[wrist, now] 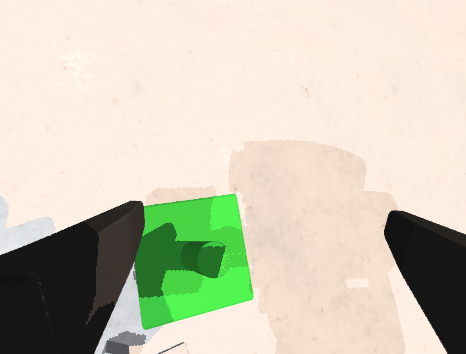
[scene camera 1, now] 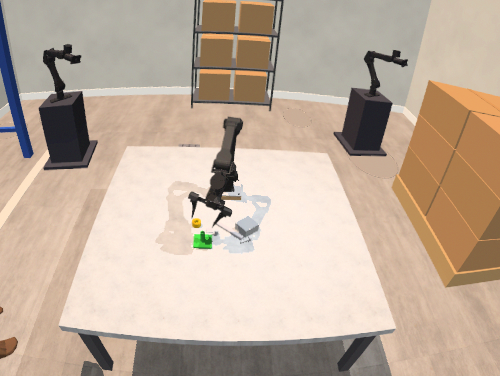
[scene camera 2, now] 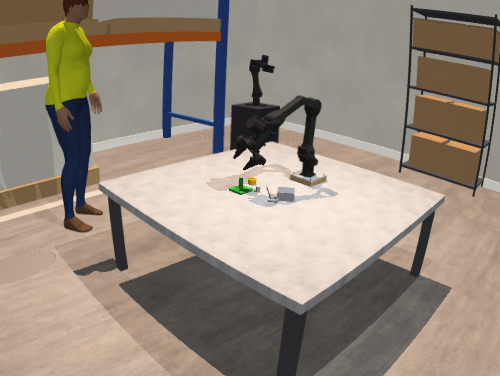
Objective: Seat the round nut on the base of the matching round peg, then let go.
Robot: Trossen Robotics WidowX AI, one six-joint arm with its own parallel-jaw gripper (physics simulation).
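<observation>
A yellow round nut (scene camera 1: 196,226) (scene camera 2: 252,182) lies on the table, off the peg, just beyond the green base on the robot's side. It does not show in the wrist view. A green round peg (scene camera 1: 202,234) (scene camera 2: 241,183) (wrist: 211,260) stands upright on its flat green square base (scene camera 1: 197,244) (scene camera 2: 232,189) (wrist: 210,297), with no nut around it. My gripper (scene camera 1: 204,221) (scene camera 2: 240,163) (wrist: 265,217) is wide open and empty. It hangs above the table near the nut and peg. In the wrist view the peg and base show between the fingers, close to the left one.
A grey block (scene camera 1: 247,227) (scene camera 2: 286,194) lies to the right of the base in the first scene view. A thin grey piece (scene camera 1: 229,231) lies beside it. A small grey piece (scene camera 1: 216,233) (scene camera 2: 257,189) (wrist: 117,346) lies close to the green base. The arm's mount (scene camera 2: 308,178) stands behind.
</observation>
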